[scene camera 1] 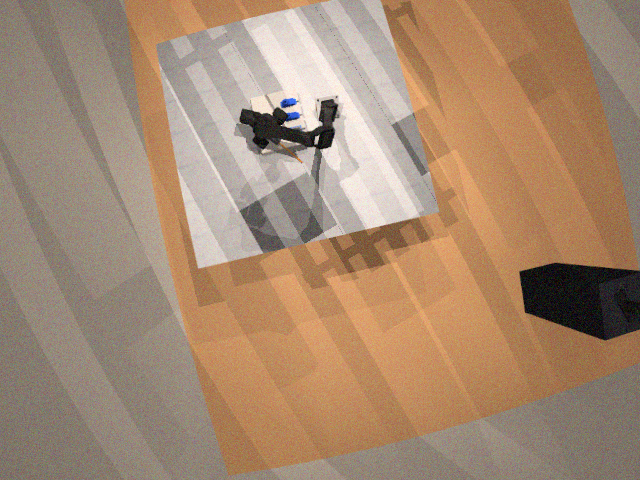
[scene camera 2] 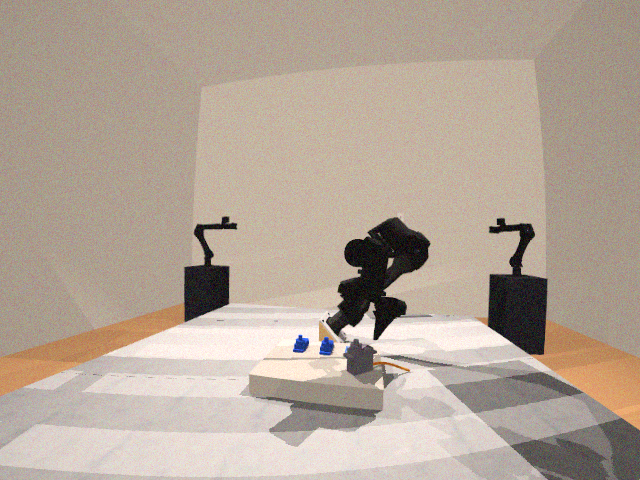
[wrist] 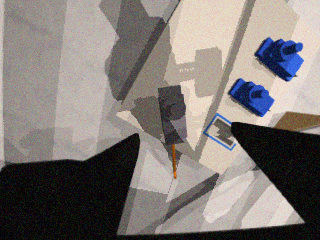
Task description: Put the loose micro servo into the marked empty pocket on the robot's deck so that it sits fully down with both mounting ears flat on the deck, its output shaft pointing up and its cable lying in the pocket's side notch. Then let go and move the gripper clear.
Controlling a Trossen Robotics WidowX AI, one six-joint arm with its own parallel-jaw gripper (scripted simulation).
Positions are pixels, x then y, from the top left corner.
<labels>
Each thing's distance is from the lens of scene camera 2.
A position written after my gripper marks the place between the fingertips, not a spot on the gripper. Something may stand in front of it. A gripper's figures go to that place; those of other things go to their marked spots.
my gripper (scene camera 2: 362, 332): 64 cm
cream deck (scene camera 2: 309, 377): 63 cm
</labels>
